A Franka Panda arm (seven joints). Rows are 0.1 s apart.
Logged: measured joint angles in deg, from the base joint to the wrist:
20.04, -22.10, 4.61, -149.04, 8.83, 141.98, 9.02
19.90, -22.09, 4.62, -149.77, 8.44, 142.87, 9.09
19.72, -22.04, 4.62, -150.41, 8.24, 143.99, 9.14
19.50, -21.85, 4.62, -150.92, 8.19, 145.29, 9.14
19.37, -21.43, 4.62, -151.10, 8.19, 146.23, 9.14
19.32, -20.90, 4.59, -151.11, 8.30, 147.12, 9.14
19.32, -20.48, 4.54, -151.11, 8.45, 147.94, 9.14
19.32, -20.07, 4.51, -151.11, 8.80, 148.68, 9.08
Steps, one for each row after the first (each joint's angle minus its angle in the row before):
-0.14, 0.01, 0.01, -0.73, -0.39, 0.89, 0.07
-0.18, 0.05, 0.00, -0.64, -0.20, 1.12, 0.05
-0.22, 0.19, 0.00, -0.51, -0.05, 1.30, 0.00
-0.13, 0.42, 0.00, -0.18, 0.00, 0.94, 0.00
-0.05, 0.53, -0.03, -0.01, 0.11, 0.89, 0.00
0.00, 0.42, -0.05, 0.00, 0.15, 0.82, 0.00
0.00, 0.41, -0.03, 0.00, 0.35, 0.74, -0.06

